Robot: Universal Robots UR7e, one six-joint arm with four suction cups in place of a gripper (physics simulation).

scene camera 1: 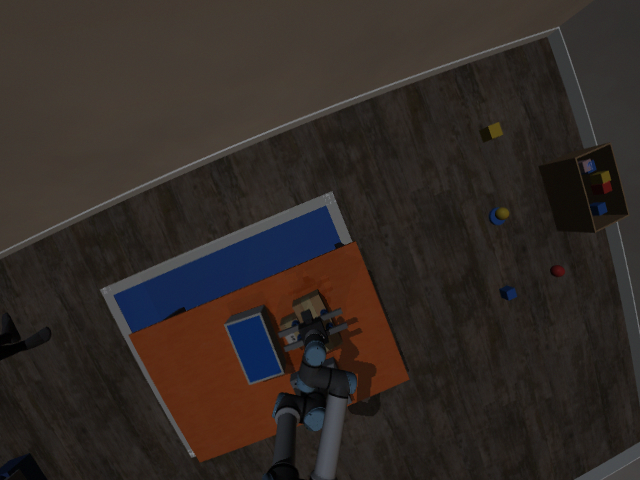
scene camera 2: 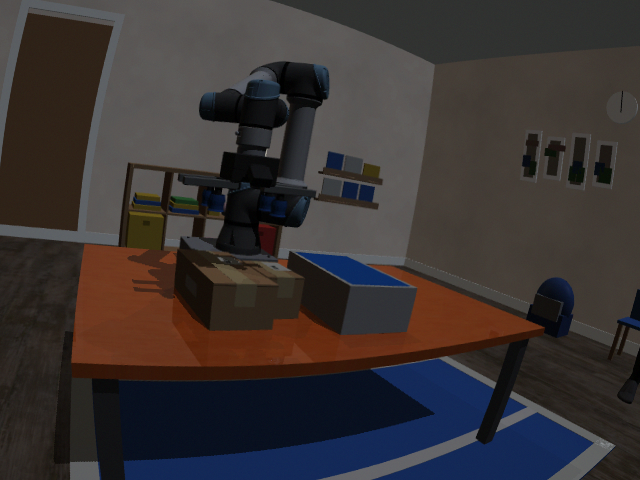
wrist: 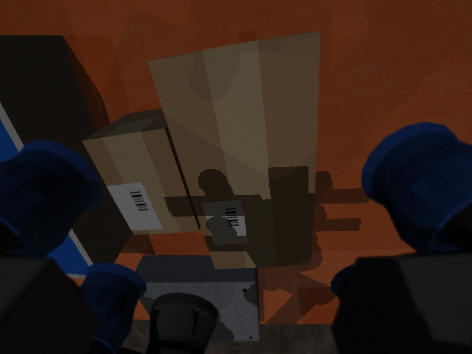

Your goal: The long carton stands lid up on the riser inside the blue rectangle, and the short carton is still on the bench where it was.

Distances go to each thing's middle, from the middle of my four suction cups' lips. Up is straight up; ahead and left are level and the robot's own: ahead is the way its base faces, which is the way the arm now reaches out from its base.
Labels:
Right now the long carton (scene camera 2: pixel 226 294) is 21 cm below my suction cup, 7 cm behind it and 1 cm to the right of it. Round my suction cup: short carton (wrist: pixel 135 155) 21 cm below, 12 cm to the left, 7 cm behind; grey riser (scene camera 2: pixel 351 297) 35 cm to the left, 20 cm below, 7 cm behind.

